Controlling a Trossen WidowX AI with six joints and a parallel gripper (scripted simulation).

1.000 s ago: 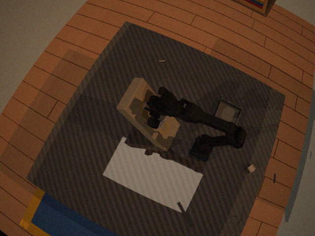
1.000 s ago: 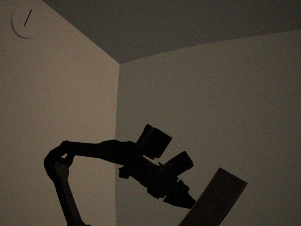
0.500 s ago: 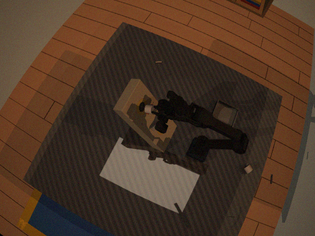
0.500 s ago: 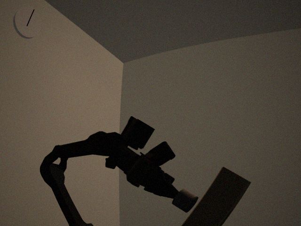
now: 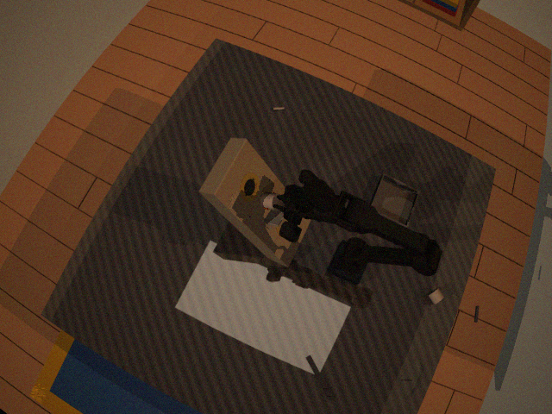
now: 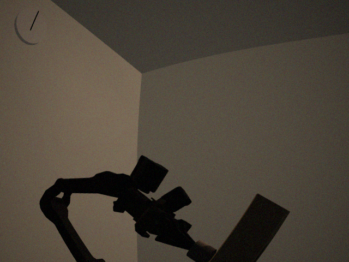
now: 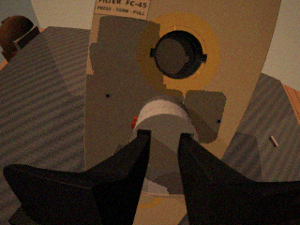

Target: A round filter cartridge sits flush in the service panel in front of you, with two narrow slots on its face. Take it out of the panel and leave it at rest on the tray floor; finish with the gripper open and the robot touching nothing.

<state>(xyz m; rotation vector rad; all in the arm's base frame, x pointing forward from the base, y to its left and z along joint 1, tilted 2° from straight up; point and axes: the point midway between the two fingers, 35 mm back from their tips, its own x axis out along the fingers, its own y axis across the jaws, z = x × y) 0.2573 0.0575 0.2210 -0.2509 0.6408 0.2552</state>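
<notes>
Now: gripper tip 10 mm short of the round cartridge and 10 mm above it. From my gripper tip the other things lie so: grey flap: 80 mm below, 10 mm behind; then tan service panel: 70 mm below, 40 mm ahead, 10 mm to the left; then grey tray: 350 mm to the right, 290 mm behind, 240 mm below.
</notes>
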